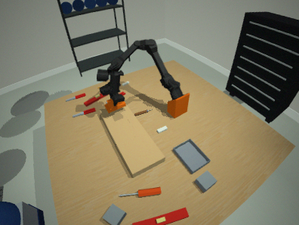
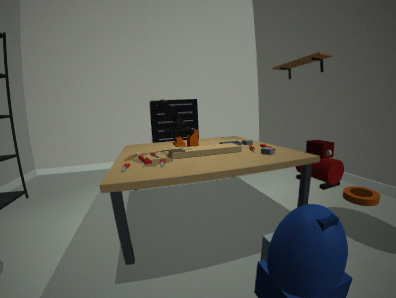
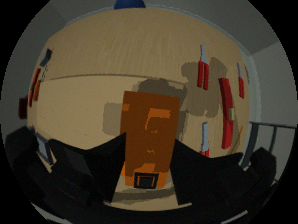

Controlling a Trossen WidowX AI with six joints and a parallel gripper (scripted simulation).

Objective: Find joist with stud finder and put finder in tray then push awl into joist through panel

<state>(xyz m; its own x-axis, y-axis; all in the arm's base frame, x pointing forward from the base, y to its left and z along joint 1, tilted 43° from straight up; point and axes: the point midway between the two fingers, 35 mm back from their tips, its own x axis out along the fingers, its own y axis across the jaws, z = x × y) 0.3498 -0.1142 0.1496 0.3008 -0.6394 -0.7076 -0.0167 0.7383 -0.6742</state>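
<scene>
Right now the orange stud finder is 20 mm behind my gripper tip and 20 mm above it. The rest, counted from my gripper tip: indicator window 40 mm behind, 30 mm above; grey tray 220 mm behind, 500 mm to the left, 80 mm below; awl 180 mm behind, 80 mm to the left, 90 mm below.
</scene>
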